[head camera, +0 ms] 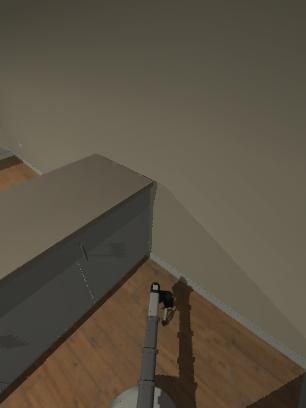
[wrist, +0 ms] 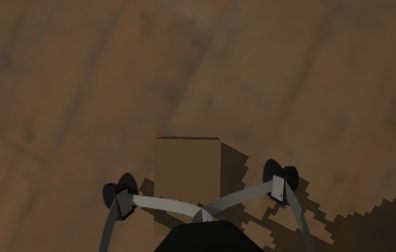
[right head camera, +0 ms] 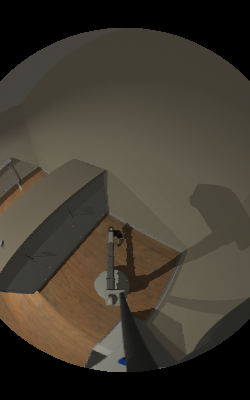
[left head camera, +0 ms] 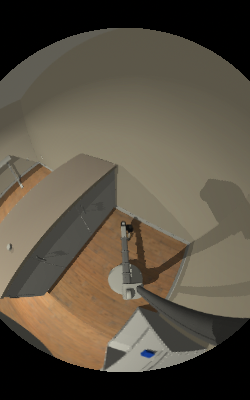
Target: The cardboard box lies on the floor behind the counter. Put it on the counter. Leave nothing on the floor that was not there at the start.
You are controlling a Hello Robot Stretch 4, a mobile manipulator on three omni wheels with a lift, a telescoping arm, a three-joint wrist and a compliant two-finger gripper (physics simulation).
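Places are measured from the robot's base along level axes (x left, y back, z up), in metres.
Pixels of known places: gripper, between the fingertips: (wrist: 200,181) (left head camera: 127,234).
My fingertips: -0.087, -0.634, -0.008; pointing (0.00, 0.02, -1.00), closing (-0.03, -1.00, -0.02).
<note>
Behind a point stands the place of what it marks, as x, y, z.
The cardboard box (wrist: 187,170) @(-0.069, -0.625, 0.022) lies on the wooden floor in the lower middle of the wrist view, its lower part hidden behind the gripper. My gripper (wrist: 200,181) @(-0.087, -0.634, -0.008) (head camera: 167,320) (right head camera: 119,242) @(-0.087, -0.634, -0.008) is open and points down over the box, one fingertip to each side of it with a gap at both sides. The fingers do not hold the box. Their exact height above the floor is hard to tell. In the head view the box cannot be made out clearly beside the gripper. The counter (head camera: 75,200) @(0.475, -0.838, 0.882) (left head camera: 55,200) @(0.587, -0.604, 0.882) (right head camera: 50,200) @(0.526, -0.641, 0.882) stands left of the arm, its light top above dark grey fronts.
A wall (head camera: 225,175) @(-0.293, -0.896, 1.072) with a pale skirting board (head camera: 225,308) @(-0.554, -0.701, 0.031) runs behind and right of the gripper and meets the counter's far end. Handles (head camera: 83,252) stick out from the counter's front. A light cabinet-like thing with a blue patch (left head camera: 147,353) shows low in the left head view.
</note>
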